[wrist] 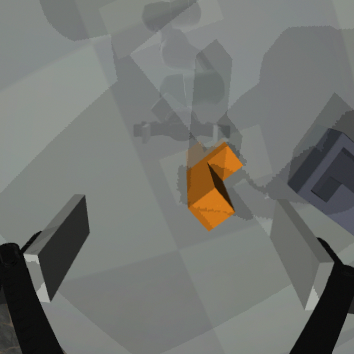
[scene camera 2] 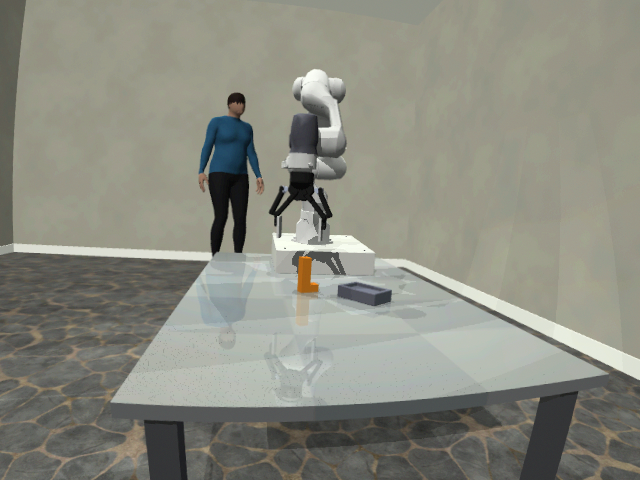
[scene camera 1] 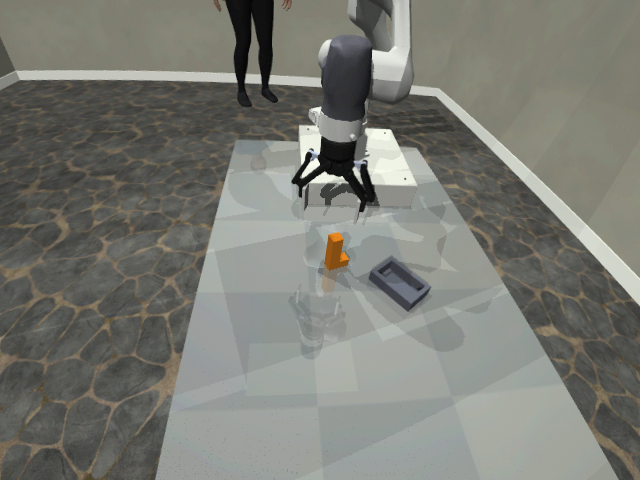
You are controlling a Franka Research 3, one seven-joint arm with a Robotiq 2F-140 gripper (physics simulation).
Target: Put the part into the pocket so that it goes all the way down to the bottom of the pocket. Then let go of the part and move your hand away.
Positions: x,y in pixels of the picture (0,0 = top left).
Scene:
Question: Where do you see an orange L-shaped part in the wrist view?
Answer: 207,198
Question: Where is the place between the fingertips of my gripper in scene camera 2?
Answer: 299,239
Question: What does my gripper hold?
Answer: Nothing.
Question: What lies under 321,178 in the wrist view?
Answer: A grey block with pocket.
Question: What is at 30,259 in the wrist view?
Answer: My gripper.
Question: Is my gripper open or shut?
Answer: Open.

